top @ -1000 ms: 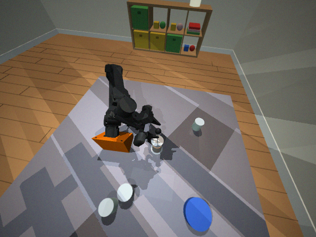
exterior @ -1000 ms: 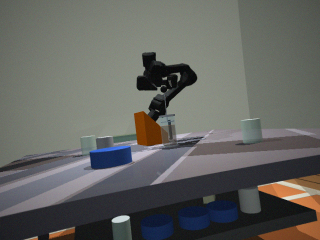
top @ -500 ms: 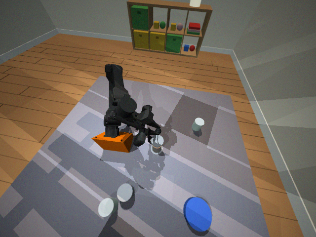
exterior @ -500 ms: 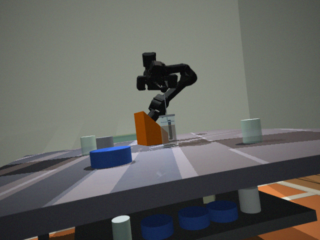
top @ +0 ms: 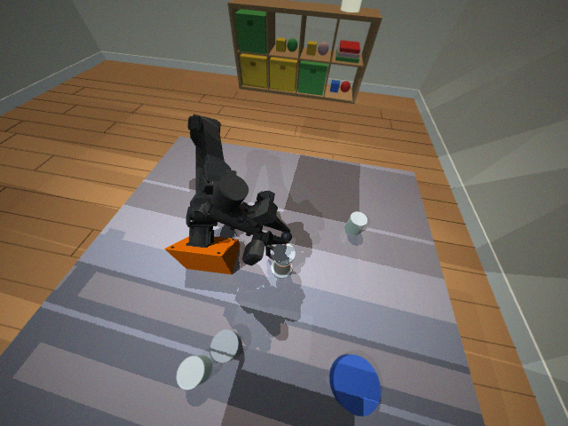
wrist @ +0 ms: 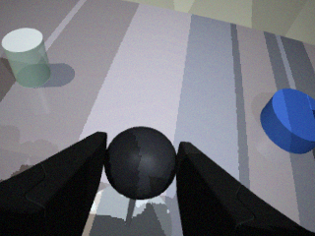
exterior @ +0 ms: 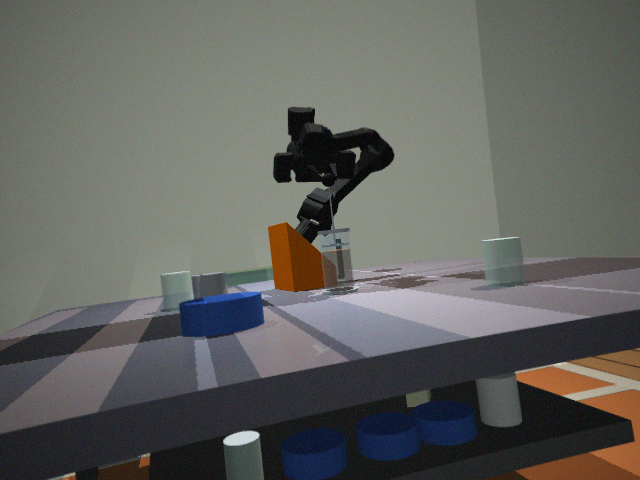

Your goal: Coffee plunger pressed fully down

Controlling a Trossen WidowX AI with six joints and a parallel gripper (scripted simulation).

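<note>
The glass coffee press lies 20 mm behind my gripper tip, 10 mm to the left of it and 120 mm below it.
</note>
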